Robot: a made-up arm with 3 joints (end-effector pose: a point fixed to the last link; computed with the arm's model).
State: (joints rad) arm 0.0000 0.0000 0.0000
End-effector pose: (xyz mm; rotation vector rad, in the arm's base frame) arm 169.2 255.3 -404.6 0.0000 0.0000 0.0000
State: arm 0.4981 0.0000 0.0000
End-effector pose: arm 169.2 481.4 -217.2 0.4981 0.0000 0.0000
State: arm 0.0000 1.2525 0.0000
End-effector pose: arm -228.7 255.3 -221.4 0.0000 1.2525 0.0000
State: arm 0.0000 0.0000 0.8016
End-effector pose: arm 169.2 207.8 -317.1 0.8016 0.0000 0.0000
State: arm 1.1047 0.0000 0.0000
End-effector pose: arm 169.2 595.5 119.8 1.1047 0.0000 0.0000
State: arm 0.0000 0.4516 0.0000
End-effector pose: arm 2.0 255.3 -399.4 0.0000 0.4516 0.0000
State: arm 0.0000 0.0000 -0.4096
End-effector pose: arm 169.2 249.7 -456.2 -0.4096 0.0000 0.0000
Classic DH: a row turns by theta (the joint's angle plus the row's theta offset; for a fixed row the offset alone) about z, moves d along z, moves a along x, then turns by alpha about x. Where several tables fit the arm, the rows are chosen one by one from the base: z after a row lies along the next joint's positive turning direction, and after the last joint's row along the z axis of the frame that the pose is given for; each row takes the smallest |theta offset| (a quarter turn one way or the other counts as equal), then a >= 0, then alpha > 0; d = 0 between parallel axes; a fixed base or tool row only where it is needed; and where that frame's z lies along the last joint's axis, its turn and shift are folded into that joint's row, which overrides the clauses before.
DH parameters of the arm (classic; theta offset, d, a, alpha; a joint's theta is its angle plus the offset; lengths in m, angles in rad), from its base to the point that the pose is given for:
base (fixed): 1.5708 0.1336 0 1.5708
joint 1: -1.5708 0.0969 0.1716 -1.5708
joint 2: 0 0.1283 0.3789 1.5708
joint 3: 1.5708 0.0723 0.127 -1.5708
tool (fixed): -1.5708 0.0123 0 0

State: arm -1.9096 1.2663 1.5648
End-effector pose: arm -121.7 -336.9 128.5 -0.2973 -0.2107 -1.2543
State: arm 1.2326 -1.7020 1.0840
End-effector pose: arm 346.1 120.7 278.6 1.6323 -2.0267 -0.1509
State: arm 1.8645 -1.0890 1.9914
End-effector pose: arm 367.9 202.9 263.1 -2.1283 1.3729 -0.0872
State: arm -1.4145 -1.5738 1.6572
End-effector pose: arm 350.1 -81.0 14.5 0.1903 -0.0551 1.5760
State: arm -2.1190 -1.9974 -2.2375
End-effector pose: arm 509.7 50.5 33.1 1.1748 2.2179 0.1316
